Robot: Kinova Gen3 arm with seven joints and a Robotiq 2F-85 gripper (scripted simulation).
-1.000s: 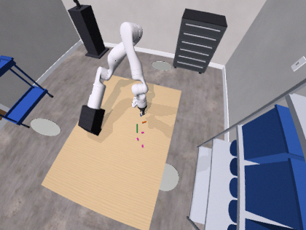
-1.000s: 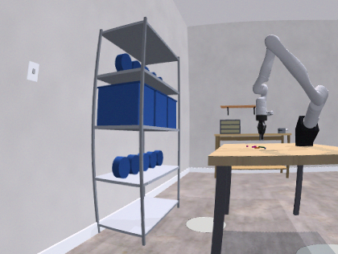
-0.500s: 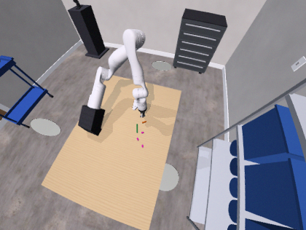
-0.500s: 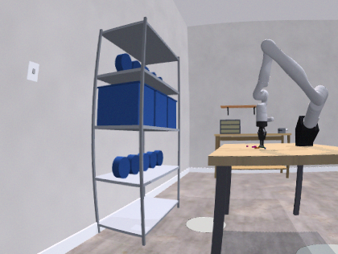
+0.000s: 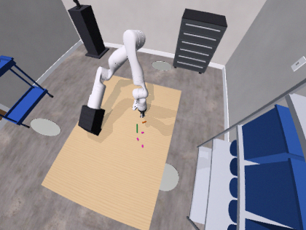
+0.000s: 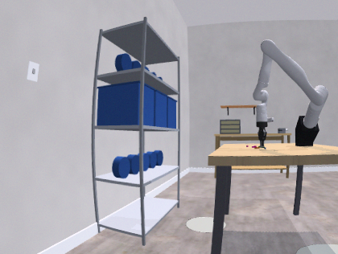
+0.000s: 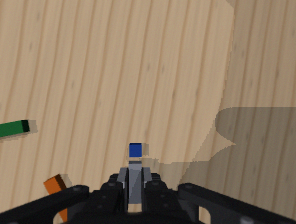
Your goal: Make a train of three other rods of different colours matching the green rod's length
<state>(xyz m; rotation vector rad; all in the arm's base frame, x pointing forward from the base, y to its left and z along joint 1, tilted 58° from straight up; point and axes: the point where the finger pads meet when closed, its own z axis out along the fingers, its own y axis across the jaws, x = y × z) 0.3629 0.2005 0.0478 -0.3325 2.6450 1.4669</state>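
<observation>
My gripper is now 10 mm above the grey rod. From my hand the other things lie so: small blue rod: 20 mm behind, 10 mm to the right, 30 mm below; green rod: 130 mm to the right, 30 mm below; orange rod: 30 mm ahead, 50 mm to the right, 30 mm below.
</observation>
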